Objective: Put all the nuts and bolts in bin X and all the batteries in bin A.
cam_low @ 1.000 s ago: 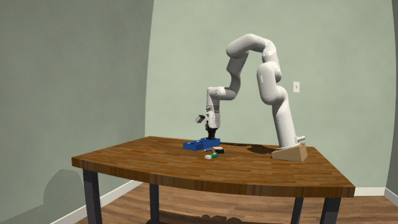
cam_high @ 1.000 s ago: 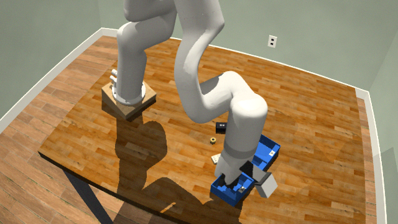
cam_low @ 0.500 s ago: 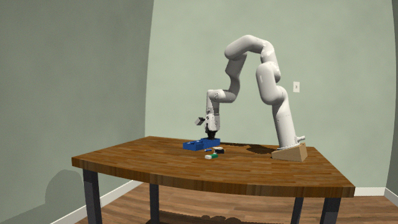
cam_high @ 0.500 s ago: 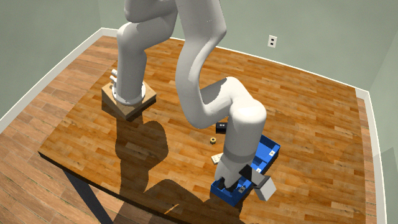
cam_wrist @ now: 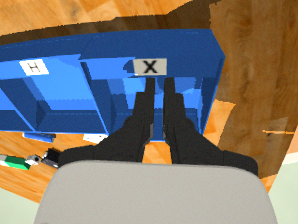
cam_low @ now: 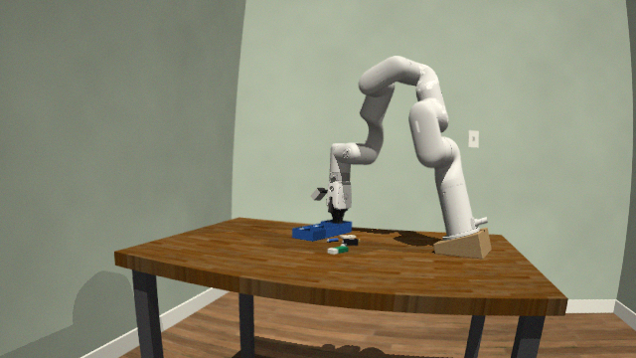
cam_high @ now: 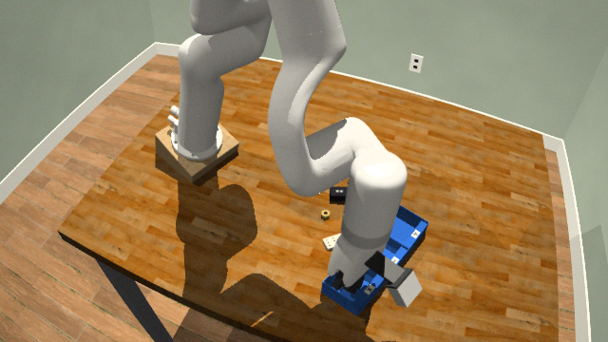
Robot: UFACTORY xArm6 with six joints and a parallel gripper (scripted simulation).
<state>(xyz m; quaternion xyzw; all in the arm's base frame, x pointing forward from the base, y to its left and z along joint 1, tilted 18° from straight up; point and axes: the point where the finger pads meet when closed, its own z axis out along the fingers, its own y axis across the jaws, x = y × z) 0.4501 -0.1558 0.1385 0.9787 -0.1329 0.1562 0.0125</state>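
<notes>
My gripper is now 20 mm short of the blue bin, 90 mm to the right of it and 20 mm above it. Round my hand: brass nut: 120 mm behind, 140 mm to the left, 30 mm below; blue battery: 50 mm behind, 190 mm to the left, 30 mm below; white domino: 70 mm behind, 90 mm to the left, 30 mm below.
</notes>
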